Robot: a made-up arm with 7 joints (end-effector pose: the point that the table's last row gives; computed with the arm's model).
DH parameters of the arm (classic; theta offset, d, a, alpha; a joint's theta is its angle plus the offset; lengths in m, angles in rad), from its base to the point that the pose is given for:
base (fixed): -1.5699 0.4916 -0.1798 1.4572
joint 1: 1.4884 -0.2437 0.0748 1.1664
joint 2: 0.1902 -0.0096 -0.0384 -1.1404
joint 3: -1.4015 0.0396 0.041 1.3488
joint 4: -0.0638 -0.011 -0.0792 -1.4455
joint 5: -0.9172 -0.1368 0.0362 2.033
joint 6: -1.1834 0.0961 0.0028 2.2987
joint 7: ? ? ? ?
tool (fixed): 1.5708 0.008 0 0
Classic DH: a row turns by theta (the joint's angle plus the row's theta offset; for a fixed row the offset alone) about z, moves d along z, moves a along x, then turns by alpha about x.
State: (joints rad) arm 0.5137 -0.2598 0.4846 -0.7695 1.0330 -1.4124 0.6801
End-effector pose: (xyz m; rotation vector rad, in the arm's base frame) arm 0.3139 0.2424 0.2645 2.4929 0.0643 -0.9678
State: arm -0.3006 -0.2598 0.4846 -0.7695 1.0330 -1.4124 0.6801
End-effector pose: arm 0.3257 0.3611 0.3688 -2.6409 -0.3410 0.9276
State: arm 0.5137 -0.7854 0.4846 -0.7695 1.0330 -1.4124 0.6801
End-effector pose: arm 0.2076 0.2892 0.2697 2.4350 0.0119 -1.6583
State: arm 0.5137 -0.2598 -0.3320 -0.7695 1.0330 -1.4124 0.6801
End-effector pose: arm 0.3313 0.3850 0.3577 -2.6303 -0.2662 0.9395
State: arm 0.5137 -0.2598 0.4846 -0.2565 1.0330 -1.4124 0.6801
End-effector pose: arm 0.4247 0.1694 0.3302 2.5393 -0.4160 -0.4665
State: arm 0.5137 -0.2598 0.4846 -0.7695 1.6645 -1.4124 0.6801
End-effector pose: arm 0.3567 0.2508 0.2990 2.1013 0.3766 -0.4638
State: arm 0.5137 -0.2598 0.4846 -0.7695 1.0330 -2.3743 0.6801
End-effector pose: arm 0.2309 0.2339 0.2588 1.7465 1.0074 -1.2577
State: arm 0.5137 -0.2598 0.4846 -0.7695 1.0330 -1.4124 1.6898
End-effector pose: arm 0.2933 0.1940 0.2496 1.5544 0.4349 -0.6766
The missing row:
joint 7: -1.0442 -0.0819 0.056 -1.5708
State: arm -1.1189 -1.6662 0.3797 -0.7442 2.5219 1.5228 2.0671
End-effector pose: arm 0.3007 0.2839 0.5343 -1.2907 0.4381 1.8873
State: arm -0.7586 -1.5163 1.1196 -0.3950 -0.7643 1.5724 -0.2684
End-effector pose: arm 0.0645 0.2111 0.6558 0.3294 -1.9491 0.1633
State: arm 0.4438 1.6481 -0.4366 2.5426 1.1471 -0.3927 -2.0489
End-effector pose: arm 0.3253 -0.0332 0.4739 -2.1857 1.0034 1.4718
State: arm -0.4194 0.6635 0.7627 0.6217 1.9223 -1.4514 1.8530
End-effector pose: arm 0.2806 -0.0634 0.6746 0.5756 -1.6656 -0.2977
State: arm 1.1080 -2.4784 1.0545 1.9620 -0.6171 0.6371 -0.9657
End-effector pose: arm 0.1999 0.0185 0.4630 0.3866 0.0893 -2.5715
